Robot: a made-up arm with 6 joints. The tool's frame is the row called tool.
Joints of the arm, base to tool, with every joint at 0 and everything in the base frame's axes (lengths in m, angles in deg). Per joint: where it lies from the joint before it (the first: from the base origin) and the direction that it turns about. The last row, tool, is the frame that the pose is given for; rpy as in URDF.
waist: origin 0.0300 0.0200 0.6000 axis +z
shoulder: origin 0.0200 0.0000 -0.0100 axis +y
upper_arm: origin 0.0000 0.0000 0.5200 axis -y
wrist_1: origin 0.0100 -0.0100 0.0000 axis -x
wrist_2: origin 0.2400 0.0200 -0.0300 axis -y
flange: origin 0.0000 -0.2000 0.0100 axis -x
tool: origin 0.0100 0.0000 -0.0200 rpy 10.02 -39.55 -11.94
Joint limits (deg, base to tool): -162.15..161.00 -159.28..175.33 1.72..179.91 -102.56..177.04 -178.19..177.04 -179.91..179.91
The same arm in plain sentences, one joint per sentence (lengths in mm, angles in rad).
The arm has six revolute joints in a row. What follows holds with every joint at zero, and every direction is one of the base frame's.
Joint 1 sits 30 mm along +x and 20 mm along +y and 600 mm along +z from the base frame's origin and turns about +z, from -2.8301 to 2.81 rad.
Joint 2 sits 20 mm along +x and 10 mm along -z from joint 1 and turns about +y, from -2.78 to 3.0601 rad.
Joint 3 sits 520 mm along +z from joint 2 and turns about -y, from 0.03 to 3.14 rad.
Joint 4 sits 10 mm along +x and 10 mm along -y from joint 3 and turns about -x, from -1.79 to 3.0899 rad.
Joint 5 sits 240 mm along +x and 20 mm along +y and 30 mm along -z from joint 4 and turns about -y, from -3.11 to 3.0899 rad.
Joint 6 sits 200 mm along -y and 10 mm along +z from joint 5 and turns about -x, from -3.14 to 3.14 rad.
The tool frame, which is the frame that the pose is given for, sits 10 mm along +x and 20 mm along -z from joint 6; its axes are the base frame's turned by roll 0.1749, pitch -0.6903 and yaw -0.2084 rad (as in URDF: about the fixed x, then y, then z).

